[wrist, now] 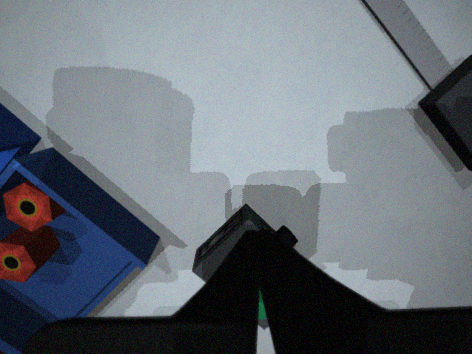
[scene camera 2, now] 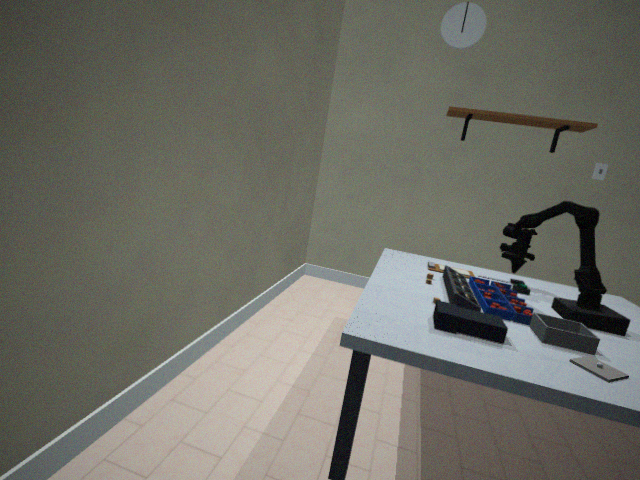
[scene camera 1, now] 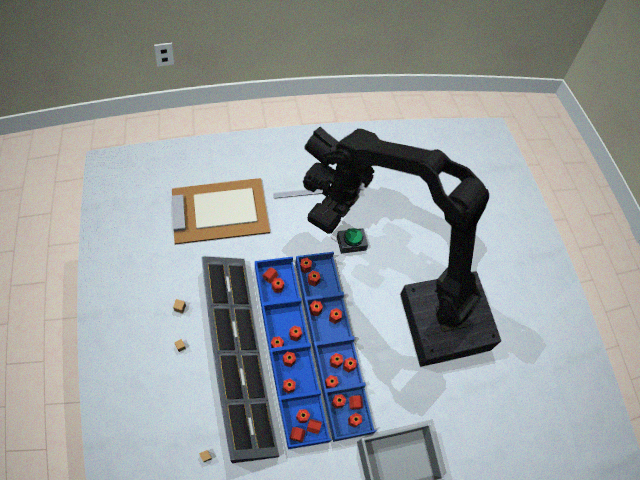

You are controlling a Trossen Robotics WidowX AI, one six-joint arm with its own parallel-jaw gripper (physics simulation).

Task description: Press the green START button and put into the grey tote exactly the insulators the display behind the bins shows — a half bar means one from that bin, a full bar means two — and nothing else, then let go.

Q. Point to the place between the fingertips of the gripper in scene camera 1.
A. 335, 216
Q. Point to a green START button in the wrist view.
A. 209, 256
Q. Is the gripper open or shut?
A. Shut.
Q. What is the gripper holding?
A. Nothing.
